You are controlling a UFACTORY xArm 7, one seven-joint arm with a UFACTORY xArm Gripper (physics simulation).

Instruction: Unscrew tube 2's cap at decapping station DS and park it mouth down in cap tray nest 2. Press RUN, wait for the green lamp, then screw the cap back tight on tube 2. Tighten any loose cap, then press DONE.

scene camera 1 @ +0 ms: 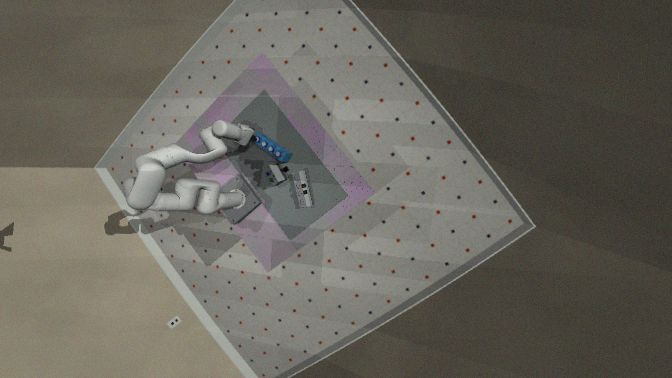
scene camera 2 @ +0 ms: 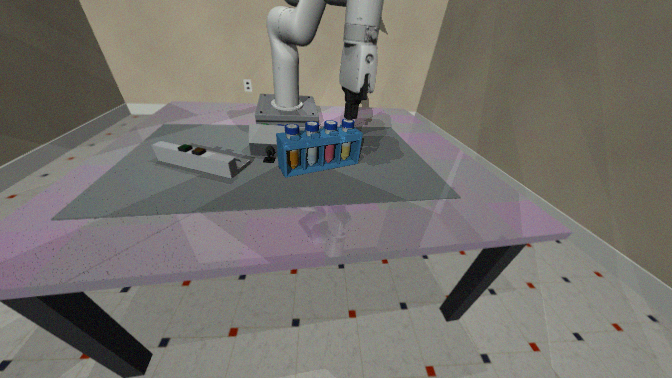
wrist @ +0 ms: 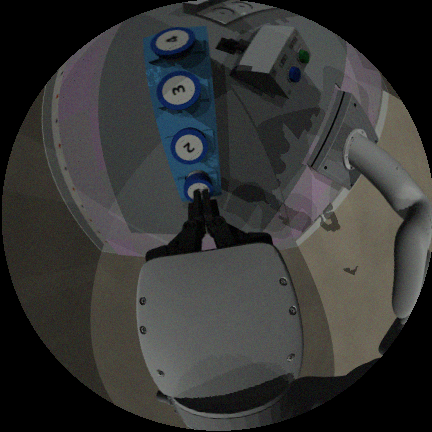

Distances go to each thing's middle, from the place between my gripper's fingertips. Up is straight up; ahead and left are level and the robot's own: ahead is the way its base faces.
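With cap 3 (wrist: 179, 89) in my sight, my hand is 1 cm above it, 10 cm to the left of it and 5 cm short of it. Cap 4 (wrist: 174, 42) is 1 cm below my hand, 14 cm to the right of it and 8 cm ahead of it. I also see the grey control box (scene camera 2: 262, 138), and that is 8 cm below my hand, 22 cm to the right of it and 2 cm behind it.
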